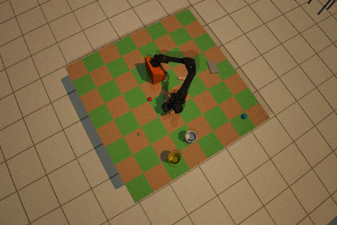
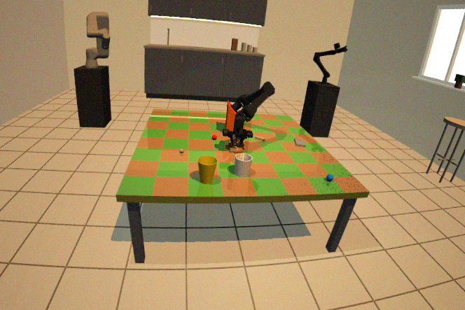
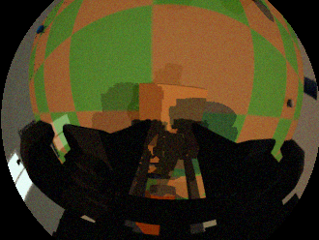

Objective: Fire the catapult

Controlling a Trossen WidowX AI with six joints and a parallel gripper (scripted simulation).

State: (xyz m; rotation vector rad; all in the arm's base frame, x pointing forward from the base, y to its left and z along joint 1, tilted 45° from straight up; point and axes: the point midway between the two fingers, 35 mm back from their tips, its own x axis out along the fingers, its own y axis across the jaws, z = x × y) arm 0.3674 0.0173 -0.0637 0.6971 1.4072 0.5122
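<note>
Right now the red ball is 160 mm behind my gripper tip, 120 mm to the right of it and 20 mm below it. Also, from my gripper tip: white mug (280 mm ahead, 20 mm to the right); then wooden catapult (60 mm behind, 30 mm to the left, 20 mm above); then wooden block (180 mm behind, 220 mm to the left, 20 mm below).
</note>
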